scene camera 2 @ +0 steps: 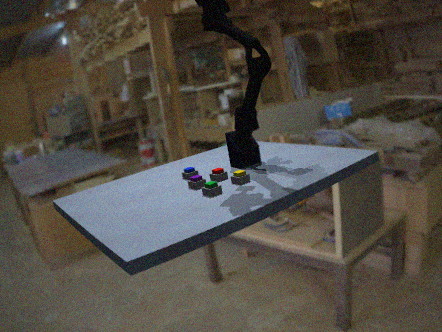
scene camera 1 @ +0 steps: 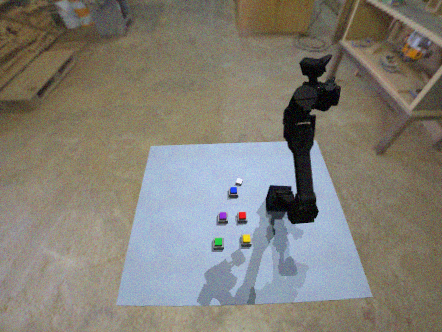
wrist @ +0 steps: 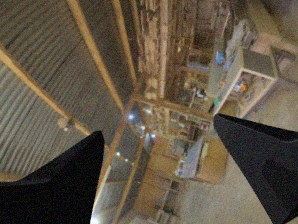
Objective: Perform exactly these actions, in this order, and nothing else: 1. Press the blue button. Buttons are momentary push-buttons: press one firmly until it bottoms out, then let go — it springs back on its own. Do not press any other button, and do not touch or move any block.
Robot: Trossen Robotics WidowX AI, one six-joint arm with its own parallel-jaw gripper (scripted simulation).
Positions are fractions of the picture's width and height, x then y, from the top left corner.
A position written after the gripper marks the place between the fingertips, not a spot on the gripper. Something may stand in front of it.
Note:
The gripper (scene camera 1: 0.75,0.20) is open and holds nothing.
The gripper also shows in the wrist view (wrist: 0.54,0.57).

